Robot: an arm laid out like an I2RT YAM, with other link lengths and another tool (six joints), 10 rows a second.
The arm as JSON. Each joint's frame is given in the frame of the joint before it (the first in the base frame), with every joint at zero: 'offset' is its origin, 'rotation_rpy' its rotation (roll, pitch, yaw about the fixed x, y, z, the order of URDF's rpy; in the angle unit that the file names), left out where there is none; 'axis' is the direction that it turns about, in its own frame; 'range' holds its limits. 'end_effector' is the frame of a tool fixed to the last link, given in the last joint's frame.
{
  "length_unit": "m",
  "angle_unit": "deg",
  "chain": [
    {
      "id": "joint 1",
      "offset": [
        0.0,
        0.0,
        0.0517
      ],
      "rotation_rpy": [
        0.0,
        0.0,
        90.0
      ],
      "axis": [
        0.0,
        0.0,
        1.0
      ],
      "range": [
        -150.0,
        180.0
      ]
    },
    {
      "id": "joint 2",
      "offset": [
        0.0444,
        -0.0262,
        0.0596
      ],
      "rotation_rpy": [
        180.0,
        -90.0,
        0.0
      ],
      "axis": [
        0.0,
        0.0,
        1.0
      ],
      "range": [
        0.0,
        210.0
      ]
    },
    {
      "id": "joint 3",
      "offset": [
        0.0,
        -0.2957,
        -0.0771
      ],
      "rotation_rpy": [
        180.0,
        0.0,
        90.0
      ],
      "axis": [
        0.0,
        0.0,
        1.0
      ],
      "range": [
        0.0,
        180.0
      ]
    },
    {
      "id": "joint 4",
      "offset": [
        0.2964,
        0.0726,
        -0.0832
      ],
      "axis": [
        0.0,
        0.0,
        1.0
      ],
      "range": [
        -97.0,
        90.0
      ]
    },
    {
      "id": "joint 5",
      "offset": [
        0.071,
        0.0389,
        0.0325
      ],
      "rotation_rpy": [
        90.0,
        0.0,
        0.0
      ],
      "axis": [
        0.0,
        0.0,
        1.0
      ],
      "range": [
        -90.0,
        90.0
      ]
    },
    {
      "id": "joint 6",
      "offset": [
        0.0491,
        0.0,
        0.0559
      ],
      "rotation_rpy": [
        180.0,
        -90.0,
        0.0
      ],
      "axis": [
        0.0,
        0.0,
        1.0
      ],
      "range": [
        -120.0,
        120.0
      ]
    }
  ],
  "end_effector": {
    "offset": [
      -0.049,
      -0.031,
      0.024
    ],
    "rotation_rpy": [
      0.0,
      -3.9,
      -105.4
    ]
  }
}
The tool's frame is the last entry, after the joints.
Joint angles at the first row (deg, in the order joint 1, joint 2, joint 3, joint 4, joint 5, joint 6):
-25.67, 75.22, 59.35, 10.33, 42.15, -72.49
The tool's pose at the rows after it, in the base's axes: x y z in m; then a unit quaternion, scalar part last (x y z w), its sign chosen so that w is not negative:
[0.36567, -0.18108, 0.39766, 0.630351, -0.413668, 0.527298, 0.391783]
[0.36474, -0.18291, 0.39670, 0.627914, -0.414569, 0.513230, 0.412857]
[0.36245, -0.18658, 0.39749, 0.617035, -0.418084, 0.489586, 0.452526]
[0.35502, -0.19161, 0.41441, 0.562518, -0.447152, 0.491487, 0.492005]
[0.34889, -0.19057, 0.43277, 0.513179, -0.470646, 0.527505, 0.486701]
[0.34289, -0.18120, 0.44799, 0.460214, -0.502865, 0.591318, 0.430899]
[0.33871, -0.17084, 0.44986, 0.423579, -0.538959, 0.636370, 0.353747]
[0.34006, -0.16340, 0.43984, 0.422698, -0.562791, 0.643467, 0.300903]
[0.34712, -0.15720, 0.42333, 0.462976, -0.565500, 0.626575, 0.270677]
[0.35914, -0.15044, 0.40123, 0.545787, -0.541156, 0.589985, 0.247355]
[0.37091, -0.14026, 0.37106, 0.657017, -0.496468, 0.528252, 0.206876]
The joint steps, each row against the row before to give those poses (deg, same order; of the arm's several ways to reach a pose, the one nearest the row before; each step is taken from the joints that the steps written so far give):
0.00, 0.00, 0.00, 0.02, 1.71, -1.59
0.00, 0.00, 0.00, 0.15, 2.23, -1.99
0.00, 0.00, 0.00, 1.40, 4.45, -4.05
0.00, -0.02, 0.00, 7.65, 6.80, -4.15
0.11, 0.00, 0.00, 7.34, 1.84, -0.02
1.27, 0.02, 0.00, 4.49, 0.00, 7.82
1.98, 0.00, 0.00, -1.58, 0.19, 12.72
1.86, 0.02, 0.00, -6.12, -0.06, 10.54
1.40, 0.00, 0.00, -8.61, -2.52, 6.56
0.79, 0.00, 0.00, -9.90, -6.57, 2.12
0.26, 0.00, 0.00, -11.65, -10.87, -0.11

